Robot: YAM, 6 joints.
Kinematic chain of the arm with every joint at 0, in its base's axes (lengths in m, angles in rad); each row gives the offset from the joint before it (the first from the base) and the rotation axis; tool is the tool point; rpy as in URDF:
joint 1: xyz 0 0 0.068 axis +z
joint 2: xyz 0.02 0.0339 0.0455 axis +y
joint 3: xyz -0.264 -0.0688 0 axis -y
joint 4: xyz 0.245 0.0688 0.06 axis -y
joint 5: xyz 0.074 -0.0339 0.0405 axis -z
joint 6: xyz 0.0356 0 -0.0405 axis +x
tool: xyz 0 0 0 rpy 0 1.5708 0
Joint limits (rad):
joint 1: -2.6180..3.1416
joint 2: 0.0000..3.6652
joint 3: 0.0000..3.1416
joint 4: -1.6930..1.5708
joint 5: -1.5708..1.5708
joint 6: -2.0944..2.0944
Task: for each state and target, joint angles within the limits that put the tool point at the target. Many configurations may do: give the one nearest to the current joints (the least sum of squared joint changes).
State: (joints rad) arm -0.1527 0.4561 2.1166 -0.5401 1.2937 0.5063
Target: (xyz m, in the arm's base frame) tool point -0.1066 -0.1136 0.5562
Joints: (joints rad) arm 0.5928 0.5401 1.8972 -0.6270 1.3399 0.5063
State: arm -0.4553 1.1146 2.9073 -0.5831 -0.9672 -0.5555
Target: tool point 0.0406 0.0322 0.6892
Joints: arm 0.0034 1.4224 2.7705 -0.5763 -1.1211 -0.5555
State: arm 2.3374 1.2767 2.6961 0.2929 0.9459 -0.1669
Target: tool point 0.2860 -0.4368 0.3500
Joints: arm 2.0892 0.6095 3.1416 0.6728 1.1173 -0.1669
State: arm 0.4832 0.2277 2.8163 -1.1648 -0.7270 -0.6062
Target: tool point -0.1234 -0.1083 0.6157
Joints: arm 0.8475 0.8865 2.6082 -1.0447 -0.6248 -0.6062
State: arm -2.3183 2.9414 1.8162 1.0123 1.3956 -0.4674
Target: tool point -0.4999 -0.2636 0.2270
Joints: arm -2.5950 2.6161 2.1334 1.0140 1.3391 -0.4674
